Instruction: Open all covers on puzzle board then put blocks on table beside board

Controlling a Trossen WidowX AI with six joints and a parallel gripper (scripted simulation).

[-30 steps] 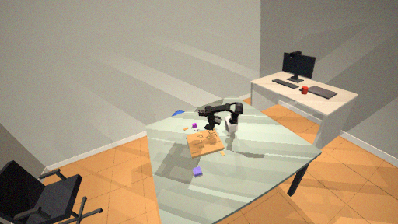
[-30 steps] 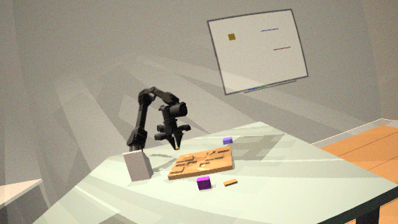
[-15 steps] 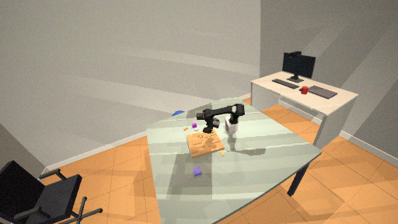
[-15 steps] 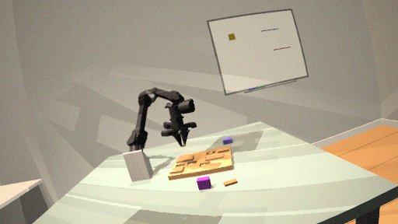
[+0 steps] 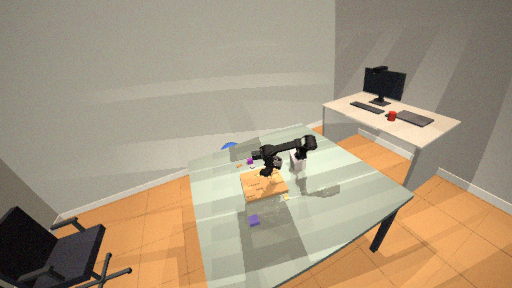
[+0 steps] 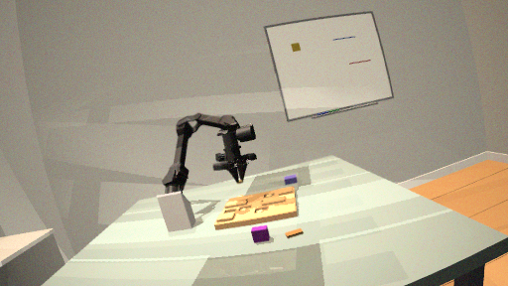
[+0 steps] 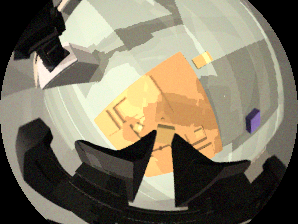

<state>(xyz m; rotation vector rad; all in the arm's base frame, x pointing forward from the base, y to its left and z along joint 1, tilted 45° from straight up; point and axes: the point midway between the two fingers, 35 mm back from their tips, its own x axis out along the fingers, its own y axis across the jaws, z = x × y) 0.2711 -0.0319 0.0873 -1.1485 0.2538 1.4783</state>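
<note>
Right now the small yellow piece is 10 mm behind my gripper tip, 150 mm to the left of it and 110 mm below it. Also, from my gripper tip: wooden puzzle board (40 mm ahead, 70 mm to the right, 90 mm below); then violet block (260 mm ahead, 180 mm to the left, 100 mm below).
</note>
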